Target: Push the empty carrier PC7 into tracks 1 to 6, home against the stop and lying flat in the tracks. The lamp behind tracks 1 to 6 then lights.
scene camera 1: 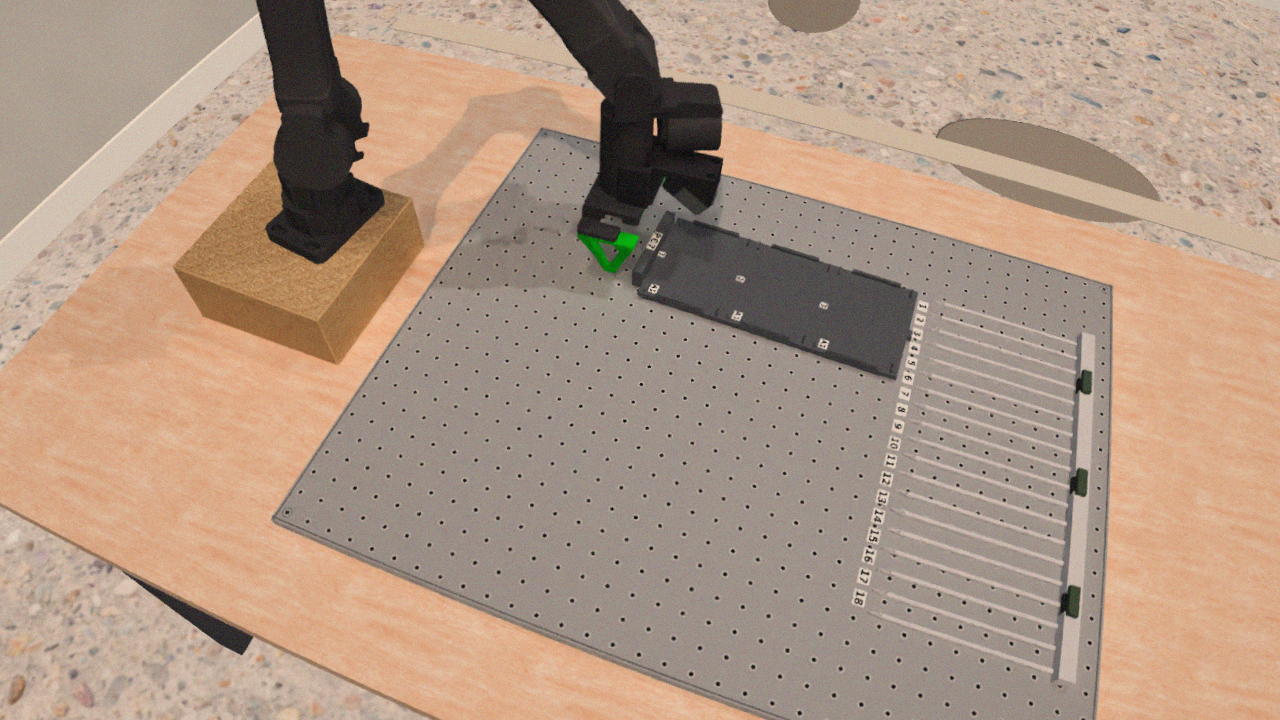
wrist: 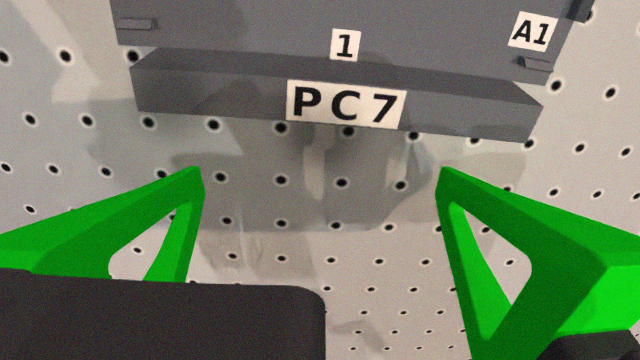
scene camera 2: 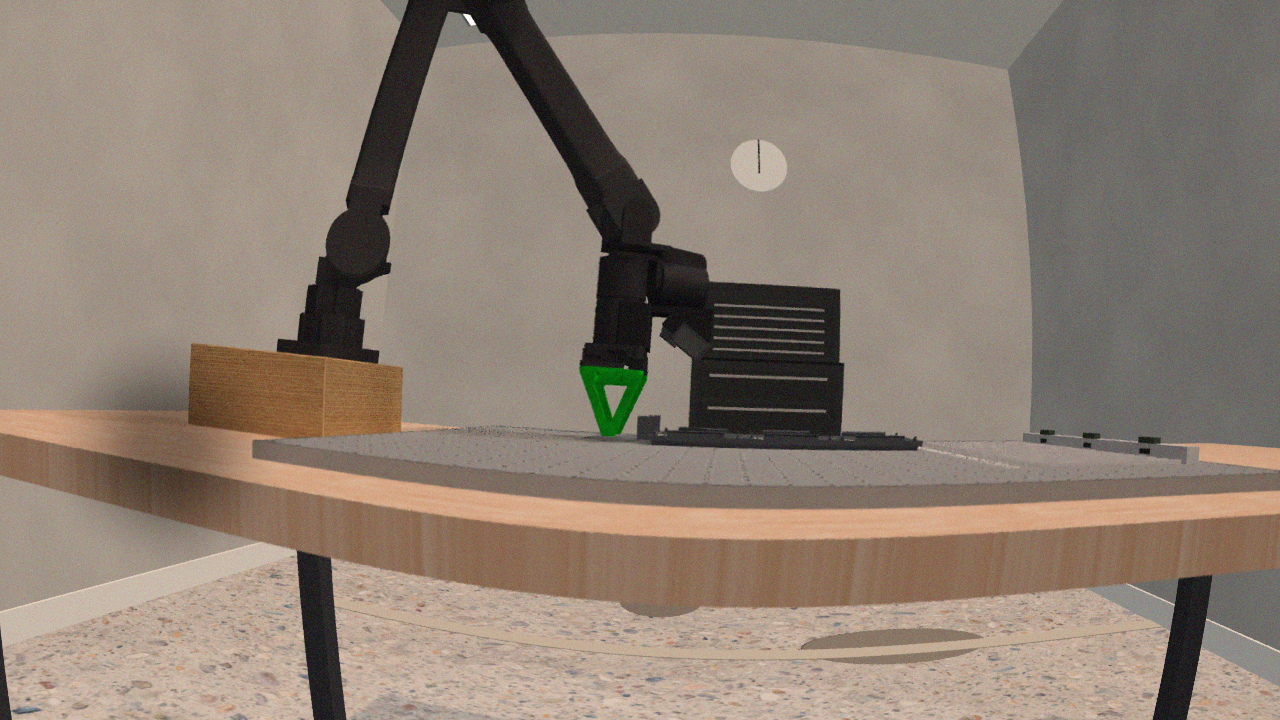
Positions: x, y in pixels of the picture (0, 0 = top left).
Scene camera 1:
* my gripper: 621, 243
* dark carrier PC7: 852, 317
